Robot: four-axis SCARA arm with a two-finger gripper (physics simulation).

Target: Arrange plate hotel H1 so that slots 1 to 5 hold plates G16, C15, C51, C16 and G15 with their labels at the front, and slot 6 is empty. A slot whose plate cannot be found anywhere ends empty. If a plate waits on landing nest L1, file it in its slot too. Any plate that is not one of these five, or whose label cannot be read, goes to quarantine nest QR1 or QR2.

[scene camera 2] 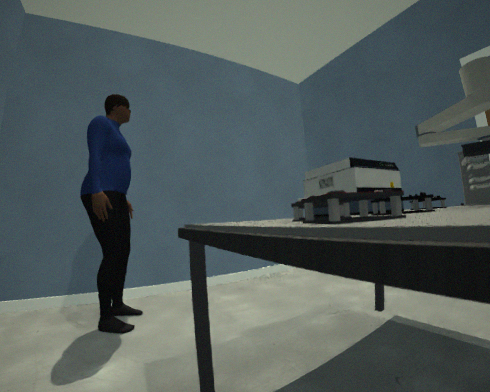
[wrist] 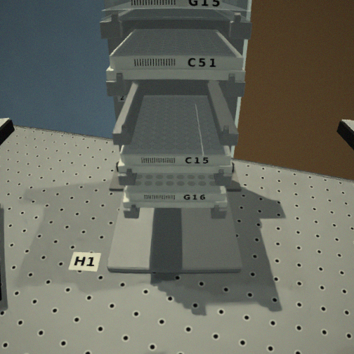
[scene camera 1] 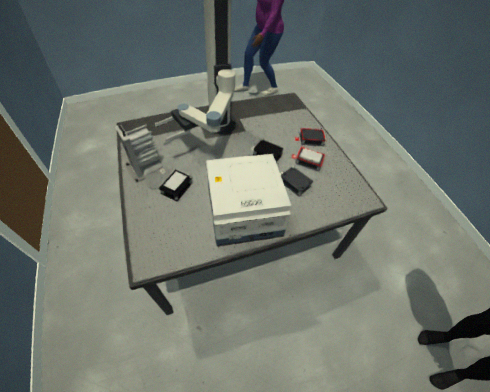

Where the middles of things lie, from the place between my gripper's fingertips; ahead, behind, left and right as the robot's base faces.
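Labels:
My gripper's sitting 100 mm above the white instrument [scene camera 2: 348,179], and it's 340 mm to the right of it and 550 mm short of it.

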